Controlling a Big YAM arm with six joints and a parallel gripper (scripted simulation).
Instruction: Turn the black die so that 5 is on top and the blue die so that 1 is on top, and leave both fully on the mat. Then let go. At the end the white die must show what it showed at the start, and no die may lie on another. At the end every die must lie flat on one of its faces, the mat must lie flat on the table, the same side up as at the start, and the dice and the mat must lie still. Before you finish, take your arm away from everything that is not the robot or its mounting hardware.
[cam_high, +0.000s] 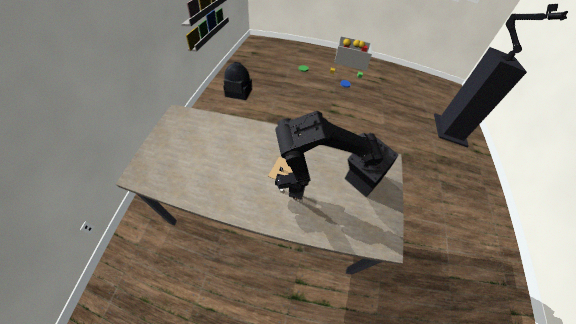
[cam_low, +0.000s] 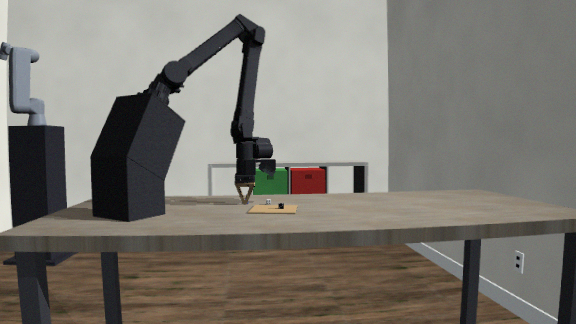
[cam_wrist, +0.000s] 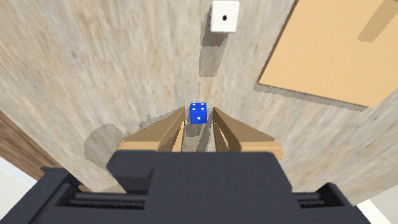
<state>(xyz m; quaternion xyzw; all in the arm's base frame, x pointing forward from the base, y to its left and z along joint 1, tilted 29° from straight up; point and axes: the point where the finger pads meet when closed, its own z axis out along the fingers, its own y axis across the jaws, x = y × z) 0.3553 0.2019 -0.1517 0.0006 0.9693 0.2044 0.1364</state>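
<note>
The blue die lies right at my hand. Also, from my hand: black die (12 cm ahead, 13 cm to the right); then white die (8 cm ahead, 1 cm to the right); then tan mat (10 cm ahead, 13 cm to the right, 1 cm below).
</note>
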